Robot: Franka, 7 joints.
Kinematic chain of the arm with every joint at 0, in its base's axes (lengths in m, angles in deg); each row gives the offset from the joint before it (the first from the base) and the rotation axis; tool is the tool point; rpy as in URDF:
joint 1: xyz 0 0 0.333 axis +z
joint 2: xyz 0 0 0 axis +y
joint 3: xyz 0 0 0.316 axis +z
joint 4: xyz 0.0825 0 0 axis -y
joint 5: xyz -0.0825 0 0.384 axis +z
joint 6: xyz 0 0 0 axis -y
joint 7: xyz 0.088 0 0 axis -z
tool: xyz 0 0 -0.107 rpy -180 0 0
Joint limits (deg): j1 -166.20..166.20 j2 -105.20..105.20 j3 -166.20..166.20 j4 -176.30..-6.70 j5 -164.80..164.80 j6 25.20..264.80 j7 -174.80..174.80
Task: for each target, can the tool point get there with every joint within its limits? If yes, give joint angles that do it. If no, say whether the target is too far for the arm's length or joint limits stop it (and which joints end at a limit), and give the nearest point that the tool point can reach.
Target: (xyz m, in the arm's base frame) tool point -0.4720 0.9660 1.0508
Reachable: no: too far | nearest point -0.3132 0.6411 0.8093 | short by 0.435 m
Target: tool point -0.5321 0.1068 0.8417
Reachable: yes | joints 111.90 32.86 108.73 -69.87 -112.91 69.02 111.54
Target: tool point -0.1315 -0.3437 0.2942
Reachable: yes | joints 119.59 17.63 116.58 -152.05 53.27 106.74 50.51
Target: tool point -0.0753 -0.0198 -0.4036
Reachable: no: joint limits stop it (at a limit: joint 2) | nearest point -0.1009 -0.0265 -0.3297 | short by 0.078 m
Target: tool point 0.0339 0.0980 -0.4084
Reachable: no: joint limits stop it (at a limit: joint 2) | nearest point 0.0412 0.1190 -0.3369 | short by 0.075 m
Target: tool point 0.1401 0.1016 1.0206
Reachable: yes | joints 139.96 -58.02 -24.71 -92.01 -77.22 177.92 -37.21
